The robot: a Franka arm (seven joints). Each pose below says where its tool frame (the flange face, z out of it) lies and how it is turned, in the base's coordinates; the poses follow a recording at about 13 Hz.
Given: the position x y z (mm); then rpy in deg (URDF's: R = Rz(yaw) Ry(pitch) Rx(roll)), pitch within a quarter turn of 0, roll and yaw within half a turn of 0.
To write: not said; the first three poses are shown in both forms.
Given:
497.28, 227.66, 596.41, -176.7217, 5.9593, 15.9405
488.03, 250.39, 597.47, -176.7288, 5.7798, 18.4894
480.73, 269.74, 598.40, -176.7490, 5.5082, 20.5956
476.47, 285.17, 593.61, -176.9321, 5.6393, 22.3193
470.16, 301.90, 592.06, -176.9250, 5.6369, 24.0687
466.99, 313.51, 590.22, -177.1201, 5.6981, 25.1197
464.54, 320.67, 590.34, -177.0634, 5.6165, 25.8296
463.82, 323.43, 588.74, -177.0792, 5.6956, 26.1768
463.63, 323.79, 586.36, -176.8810, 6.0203, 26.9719
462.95, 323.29, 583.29, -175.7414, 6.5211, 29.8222
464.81, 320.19, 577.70, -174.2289, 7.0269, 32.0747
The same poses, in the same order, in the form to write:
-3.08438, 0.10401, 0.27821, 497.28, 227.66, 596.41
-3.08450, 0.10088, 0.32270, 488.03, 250.39, 597.47
-3.08485, 0.09614, 0.35946, 480.73, 269.74, 598.40
-3.08805, 0.09842, 0.38955, 476.47, 285.17, 593.61
-3.08792, 0.09838, 0.42008, 470.16, 301.90, 592.06
-3.09133, 0.09945, 0.43842, 466.99, 313.51, 590.22
-3.09034, 0.09803, 0.45081, 464.54, 320.67, 590.34
-3.09062, 0.09941, 0.45687, 463.82, 323.43, 588.74
-3.08716, 0.10507, 0.47075, 463.63, 323.79, 586.36
-3.06727, 0.11381, 0.52050, 462.95, 323.29, 583.29
-3.04087, 0.12264, 0.55981, 464.81, 320.19, 577.70

